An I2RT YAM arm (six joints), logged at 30 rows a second.
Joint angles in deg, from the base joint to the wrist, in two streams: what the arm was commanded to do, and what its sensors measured. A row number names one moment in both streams.
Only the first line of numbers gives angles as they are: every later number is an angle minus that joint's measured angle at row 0.
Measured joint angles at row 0:
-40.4, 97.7, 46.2, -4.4, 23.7, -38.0
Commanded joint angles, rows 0 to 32:
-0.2, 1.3, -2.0, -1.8, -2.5, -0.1
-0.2, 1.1, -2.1, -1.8, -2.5, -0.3
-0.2, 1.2, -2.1, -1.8, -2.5, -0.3
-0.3, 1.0, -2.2, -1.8, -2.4, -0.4
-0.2, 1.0, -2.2, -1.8, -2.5, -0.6
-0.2, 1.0, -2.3, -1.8, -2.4, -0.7
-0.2, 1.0, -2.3, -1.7, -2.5, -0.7
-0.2, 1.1, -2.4, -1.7, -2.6, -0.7
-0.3, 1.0, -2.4, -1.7, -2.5, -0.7
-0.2, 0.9, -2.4, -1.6, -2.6, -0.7
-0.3, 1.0, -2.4, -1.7, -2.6, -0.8
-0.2, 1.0, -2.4, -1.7, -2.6, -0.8
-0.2, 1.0, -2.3, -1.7, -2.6, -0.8
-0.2, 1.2, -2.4, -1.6, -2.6, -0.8
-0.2, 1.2, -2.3, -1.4, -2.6, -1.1
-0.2, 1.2, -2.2, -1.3, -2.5, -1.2
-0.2, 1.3, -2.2, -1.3, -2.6, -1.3
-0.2, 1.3, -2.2, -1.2, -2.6, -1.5
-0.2, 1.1, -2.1, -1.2, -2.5, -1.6
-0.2, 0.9, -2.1, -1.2, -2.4, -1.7
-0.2, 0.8, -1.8, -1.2, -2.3, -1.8
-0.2, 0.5, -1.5, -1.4, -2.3, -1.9
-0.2, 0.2, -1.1, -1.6, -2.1, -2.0
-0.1, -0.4, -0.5, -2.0, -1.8, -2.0
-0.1, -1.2, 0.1, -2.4, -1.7, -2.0
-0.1, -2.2, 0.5, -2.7, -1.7, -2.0
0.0, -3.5, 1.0, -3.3, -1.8, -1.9
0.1, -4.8, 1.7, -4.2, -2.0, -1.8
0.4, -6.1, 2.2, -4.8, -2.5, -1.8
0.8, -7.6, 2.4, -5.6, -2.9, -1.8
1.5, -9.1, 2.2, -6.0, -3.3, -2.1
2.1, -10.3, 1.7, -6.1, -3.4, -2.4
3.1, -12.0, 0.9, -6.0, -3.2, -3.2
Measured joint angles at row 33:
1.2, -8.1, 0.4, -3.7, -1.6, -2.3
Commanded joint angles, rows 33 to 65:
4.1, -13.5, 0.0, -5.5, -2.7, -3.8
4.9, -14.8, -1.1, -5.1, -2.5, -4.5
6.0, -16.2, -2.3, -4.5, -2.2, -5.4
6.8, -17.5, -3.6, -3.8, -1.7, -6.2
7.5, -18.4, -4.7, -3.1, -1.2, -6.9
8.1, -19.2, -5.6, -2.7, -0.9, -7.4
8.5, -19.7, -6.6, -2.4, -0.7, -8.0
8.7, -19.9, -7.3, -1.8, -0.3, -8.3
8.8, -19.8, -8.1, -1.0, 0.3, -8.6
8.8, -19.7, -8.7, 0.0, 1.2, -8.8
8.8, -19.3, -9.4, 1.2, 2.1, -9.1
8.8, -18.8, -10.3, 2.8, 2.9, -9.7
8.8, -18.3, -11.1, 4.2, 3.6, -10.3
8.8, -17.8, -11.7, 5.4, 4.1, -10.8
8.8, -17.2, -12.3, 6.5, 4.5, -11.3
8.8, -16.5, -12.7, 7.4, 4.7, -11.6
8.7, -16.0, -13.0, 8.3, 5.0, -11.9
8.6, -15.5, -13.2, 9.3, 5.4, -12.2
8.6, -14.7, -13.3, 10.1, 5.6, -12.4
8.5, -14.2, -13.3, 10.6, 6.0, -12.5
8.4, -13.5, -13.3, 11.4, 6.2, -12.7
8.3, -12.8, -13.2, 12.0, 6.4, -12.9
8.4, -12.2, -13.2, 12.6, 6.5, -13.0
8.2, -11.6, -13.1, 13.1, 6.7, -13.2
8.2, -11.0, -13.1, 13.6, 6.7, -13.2
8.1, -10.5, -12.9, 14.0, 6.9, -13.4
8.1, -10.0, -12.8, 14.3, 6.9, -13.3
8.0, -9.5, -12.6, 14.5, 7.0, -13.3
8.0, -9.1, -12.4, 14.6, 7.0, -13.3
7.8, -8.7, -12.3, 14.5, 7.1, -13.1
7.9, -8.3, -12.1, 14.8, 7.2, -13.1
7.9, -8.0, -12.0, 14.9, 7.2, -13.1
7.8, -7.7, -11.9, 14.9, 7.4, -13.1
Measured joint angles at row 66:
8.1, -8.5, -13.0, 13.5, 6.8, -13.3
